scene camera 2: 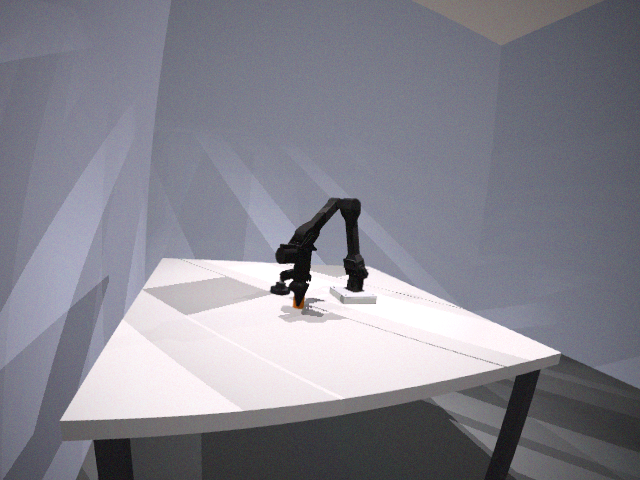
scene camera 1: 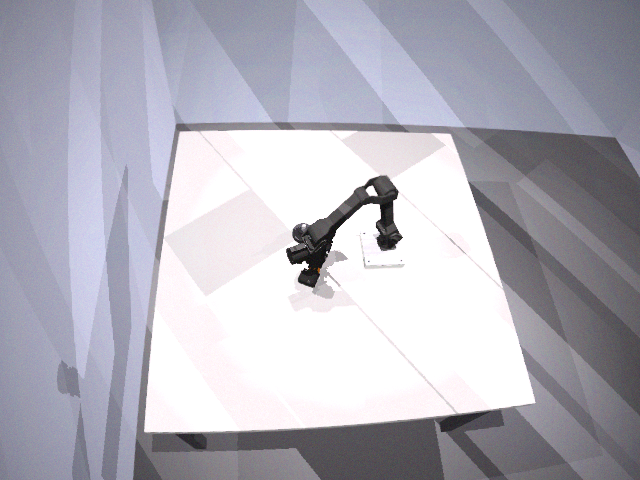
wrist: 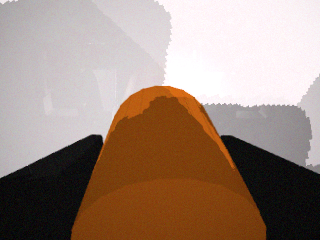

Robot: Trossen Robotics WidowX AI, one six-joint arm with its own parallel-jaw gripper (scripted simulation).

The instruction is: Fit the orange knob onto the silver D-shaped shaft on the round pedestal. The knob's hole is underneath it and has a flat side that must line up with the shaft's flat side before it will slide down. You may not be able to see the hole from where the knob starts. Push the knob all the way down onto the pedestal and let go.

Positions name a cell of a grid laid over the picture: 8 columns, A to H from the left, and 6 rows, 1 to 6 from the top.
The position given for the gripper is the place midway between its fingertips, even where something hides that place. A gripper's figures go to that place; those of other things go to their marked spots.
Scene:
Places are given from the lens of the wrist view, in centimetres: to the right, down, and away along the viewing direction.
gripper (wrist: E4): 0, 1, 9
orange knob (wrist: E5): 0, 1, 4

